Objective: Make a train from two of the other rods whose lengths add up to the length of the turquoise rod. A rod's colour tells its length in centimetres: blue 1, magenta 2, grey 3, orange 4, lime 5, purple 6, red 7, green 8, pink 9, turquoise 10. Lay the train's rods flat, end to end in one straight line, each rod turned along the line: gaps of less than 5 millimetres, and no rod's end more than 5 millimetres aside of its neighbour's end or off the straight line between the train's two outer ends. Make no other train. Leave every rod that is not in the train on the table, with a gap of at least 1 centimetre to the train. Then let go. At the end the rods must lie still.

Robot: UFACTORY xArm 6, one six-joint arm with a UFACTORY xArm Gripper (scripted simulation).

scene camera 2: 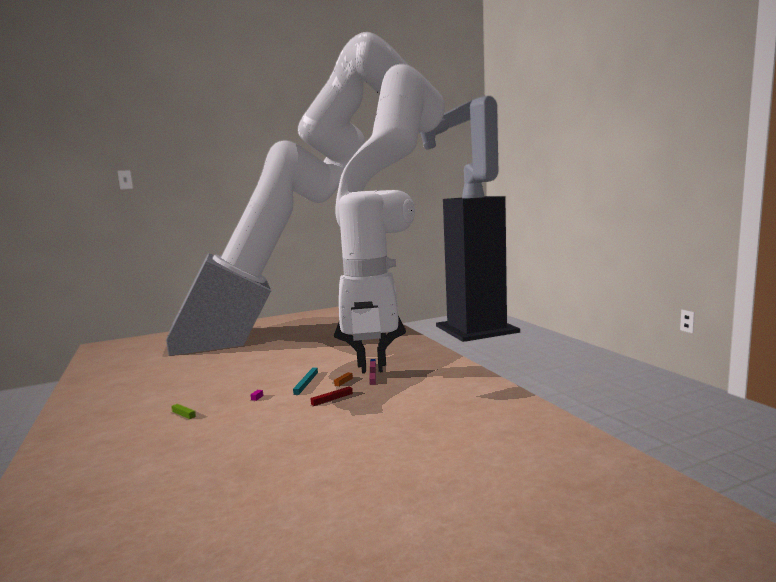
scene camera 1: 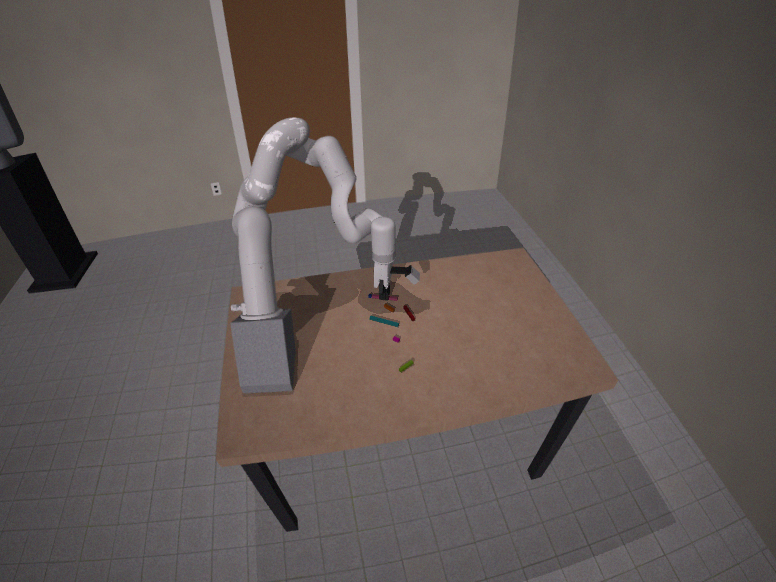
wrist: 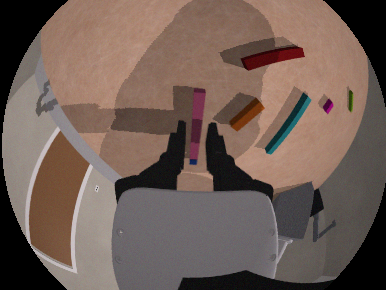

Scene:
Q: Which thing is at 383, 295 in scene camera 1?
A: My gripper.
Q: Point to a red rod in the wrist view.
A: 261, 59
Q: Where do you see a turquoise rod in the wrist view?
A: At 304, 101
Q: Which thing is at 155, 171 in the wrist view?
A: My gripper.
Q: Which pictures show my gripper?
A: Scene camera 2, scene camera 1 and the wrist view: all of them.

